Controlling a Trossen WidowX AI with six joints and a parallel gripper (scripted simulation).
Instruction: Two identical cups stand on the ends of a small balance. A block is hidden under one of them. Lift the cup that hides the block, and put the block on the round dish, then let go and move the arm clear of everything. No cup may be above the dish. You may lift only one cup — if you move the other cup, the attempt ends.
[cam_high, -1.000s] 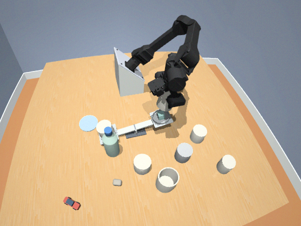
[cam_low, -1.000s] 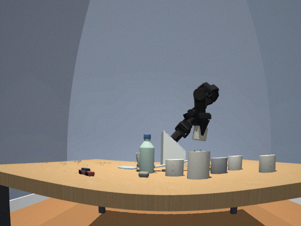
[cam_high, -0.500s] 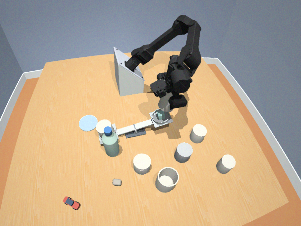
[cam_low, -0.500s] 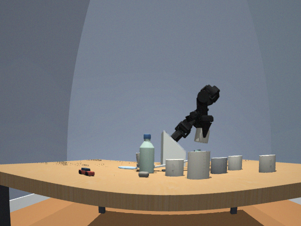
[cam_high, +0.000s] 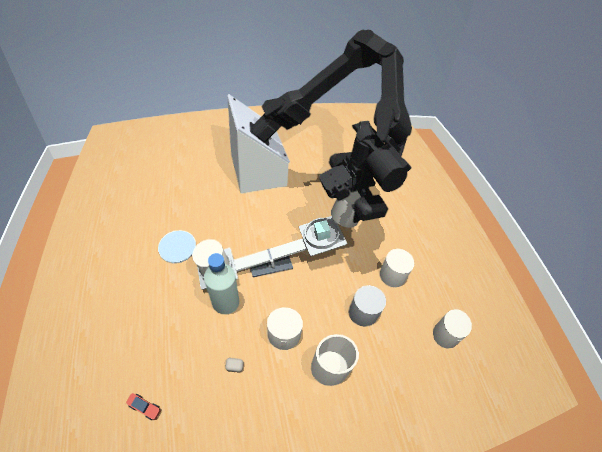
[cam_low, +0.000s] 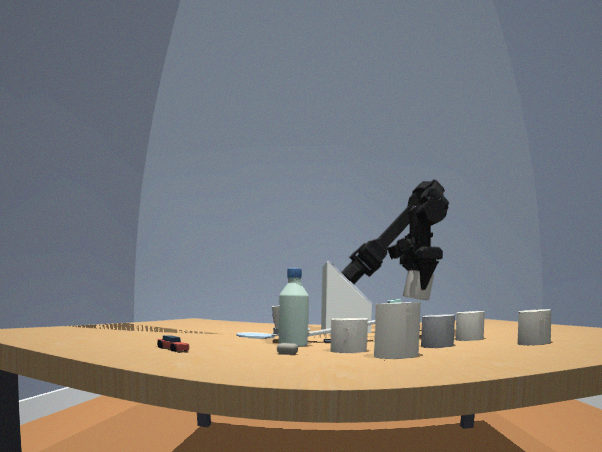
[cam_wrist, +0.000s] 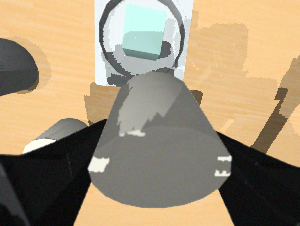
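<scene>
My gripper tip is now 2 cm short of the teal block, 6 cm to the left of it and 4 cm above it. Also, from my gripper tip: green bottle 14 cm ahead, 30 cm to the right, 1 cm below; balance 4 cm ahead, 19 cm to the right, 9 cm below; mug 32 cm ahead, 9 cm to the right, 8 cm below.
</scene>
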